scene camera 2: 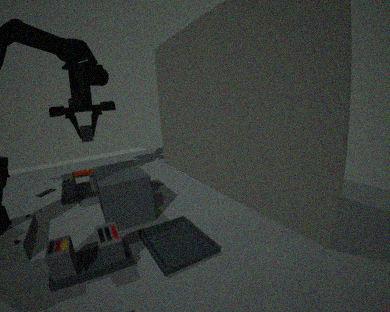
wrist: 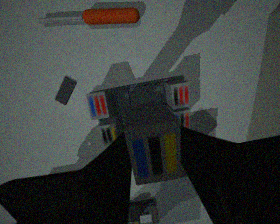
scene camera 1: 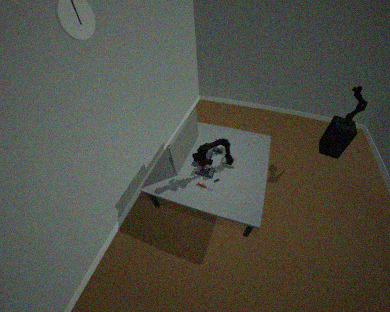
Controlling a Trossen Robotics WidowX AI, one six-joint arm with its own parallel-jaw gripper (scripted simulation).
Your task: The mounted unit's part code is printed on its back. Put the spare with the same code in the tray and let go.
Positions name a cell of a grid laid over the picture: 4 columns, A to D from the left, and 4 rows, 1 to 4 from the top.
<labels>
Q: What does my gripper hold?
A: A grey spare.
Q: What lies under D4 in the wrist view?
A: My gripper.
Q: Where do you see a dark flat tray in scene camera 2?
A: B4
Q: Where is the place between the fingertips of my gripper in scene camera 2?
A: A2
</labels>
